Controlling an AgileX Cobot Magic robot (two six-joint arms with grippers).
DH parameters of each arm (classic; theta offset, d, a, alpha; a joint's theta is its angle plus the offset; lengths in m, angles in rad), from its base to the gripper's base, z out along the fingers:
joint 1: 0 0.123 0 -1.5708
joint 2: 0.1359 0 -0.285 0
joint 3: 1.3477 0 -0.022 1.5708
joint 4: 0 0.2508 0 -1.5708
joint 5: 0 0 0.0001 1.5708
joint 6: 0 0.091 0 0
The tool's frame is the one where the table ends.
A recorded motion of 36 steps. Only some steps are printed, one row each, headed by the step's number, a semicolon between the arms.
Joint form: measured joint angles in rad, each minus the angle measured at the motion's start. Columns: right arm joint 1, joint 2, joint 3, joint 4, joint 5, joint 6; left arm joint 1, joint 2, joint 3, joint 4, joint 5, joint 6.
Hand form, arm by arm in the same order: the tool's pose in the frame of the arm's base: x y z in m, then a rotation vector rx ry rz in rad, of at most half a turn. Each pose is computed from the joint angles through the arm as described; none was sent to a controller.
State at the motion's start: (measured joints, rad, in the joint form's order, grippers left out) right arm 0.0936 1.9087 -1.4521 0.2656 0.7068 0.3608; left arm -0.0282 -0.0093 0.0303 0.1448 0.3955 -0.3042
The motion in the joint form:
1: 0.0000 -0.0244 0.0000 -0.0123 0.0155 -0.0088; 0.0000 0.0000 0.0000 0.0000 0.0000 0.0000
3: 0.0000 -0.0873 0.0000 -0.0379 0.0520 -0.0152; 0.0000 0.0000 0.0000 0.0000 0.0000 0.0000
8: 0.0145 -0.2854 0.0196 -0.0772 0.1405 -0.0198; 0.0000 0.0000 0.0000 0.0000 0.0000 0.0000
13: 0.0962 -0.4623 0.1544 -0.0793 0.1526 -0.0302; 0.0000 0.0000 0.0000 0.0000 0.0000 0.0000
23: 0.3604 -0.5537 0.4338 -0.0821 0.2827 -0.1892; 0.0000 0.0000 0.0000 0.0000 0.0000 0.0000
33: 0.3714 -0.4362 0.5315 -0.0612 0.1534 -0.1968; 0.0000 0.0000 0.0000 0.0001 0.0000 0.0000
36: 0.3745 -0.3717 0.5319 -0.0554 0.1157 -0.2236; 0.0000 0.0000 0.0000 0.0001 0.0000 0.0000
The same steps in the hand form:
1: 0.4085 0.0535 0.2376 0.5376 2.6125 0.4333; 0.0523 0.0036 0.1684 -0.1725 1.8888 -0.0825
3: 0.3977 0.0515 0.2613 0.4921 2.5929 0.4158; 0.0523 0.0036 0.1684 -0.1725 1.8888 -0.0825
8: 0.3545 0.0513 0.3260 0.3967 2.5172 0.4071; 0.0523 0.0036 0.1684 -0.1725 1.8888 -0.0825
13: 0.3020 0.0710 0.3432 0.2710 2.5107 0.4414; 0.0523 0.0036 0.1684 -0.1725 1.8888 -0.0825
23: 0.2236 0.1246 0.2817 -0.2951 2.8392 0.3786; 0.0523 0.0036 0.1684 -0.1725 1.8888 -0.0825
33: 0.2328 0.1325 0.2281 -0.2739 2.9280 0.3523; 0.0523 0.0036 0.1684 -0.1725 1.8888 -0.0824
36: 0.2409 0.1374 0.2112 -0.3027 2.9498 0.3375; 0.0523 0.0036 0.1684 -0.1725 1.8888 -0.0824

